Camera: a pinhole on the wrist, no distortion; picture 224 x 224 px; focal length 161.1 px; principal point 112.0 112.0 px. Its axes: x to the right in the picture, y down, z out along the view. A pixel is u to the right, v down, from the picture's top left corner.
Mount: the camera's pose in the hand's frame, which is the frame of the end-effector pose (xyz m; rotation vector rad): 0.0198 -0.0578 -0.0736 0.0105 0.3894 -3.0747
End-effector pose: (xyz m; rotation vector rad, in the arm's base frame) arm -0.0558 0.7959 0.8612 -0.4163 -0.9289 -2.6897
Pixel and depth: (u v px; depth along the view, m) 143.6 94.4 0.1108
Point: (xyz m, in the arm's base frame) -0.0720 0.8760 0.8463
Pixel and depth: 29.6 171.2 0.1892
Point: -0.2058 0.9645 0.8800
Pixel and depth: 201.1 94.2 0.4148
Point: 0.1584 1.1372 0.9705
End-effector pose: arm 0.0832 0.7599 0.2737 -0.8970 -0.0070 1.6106
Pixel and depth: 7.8 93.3 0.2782
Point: 0.0517 1.0463 0.3536
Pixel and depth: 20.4 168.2 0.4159
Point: 0.1757 1.1968 0.4785
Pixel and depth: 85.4 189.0 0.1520
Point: 0.1928 0.8706 0.3651
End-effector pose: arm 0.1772 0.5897 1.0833 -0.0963 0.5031 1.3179
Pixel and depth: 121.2 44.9 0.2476
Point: 0.2536 0.6517 1.2491
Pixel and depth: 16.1 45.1 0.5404
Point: 0.3463 1.0743 1.4104
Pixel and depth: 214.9 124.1 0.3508
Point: 0.3905 0.4484 1.3559
